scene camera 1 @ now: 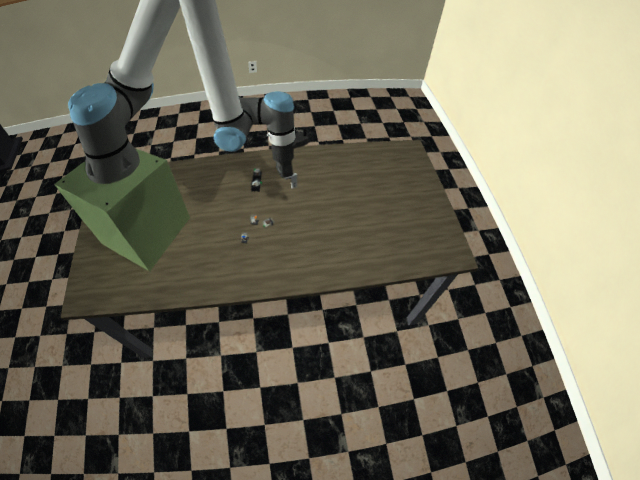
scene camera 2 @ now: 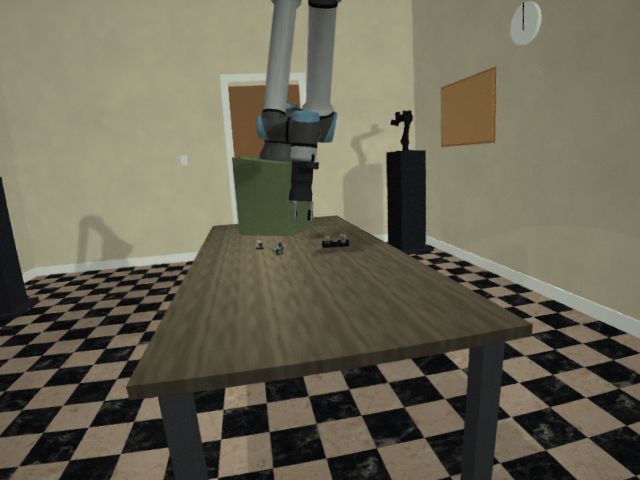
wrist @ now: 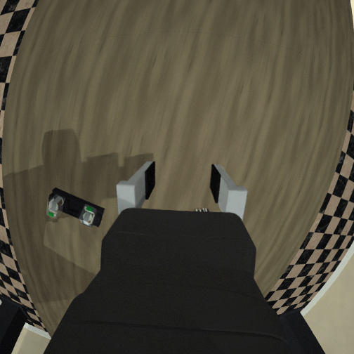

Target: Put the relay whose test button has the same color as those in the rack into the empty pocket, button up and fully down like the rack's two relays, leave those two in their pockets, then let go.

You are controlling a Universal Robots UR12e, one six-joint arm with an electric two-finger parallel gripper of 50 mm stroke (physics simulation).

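Note:
The black rack holds two clear relays with green buttons, one near one end and one near the other; the empty pocket lies between them. Three loose relays are on the table: one with green, seemingly on its side, one with orange beside it, one with blue farther forward. My gripper is open and empty, above the table, to the rack's right in scene camera 1. In the wrist view, metal pins peek past the gripper body, which hides their relay.
The wooden table bears all of these. The green block under the arm's base stands at the table's left end in scene camera 1. A dark pedestal stands beyond the table in scene camera 2.

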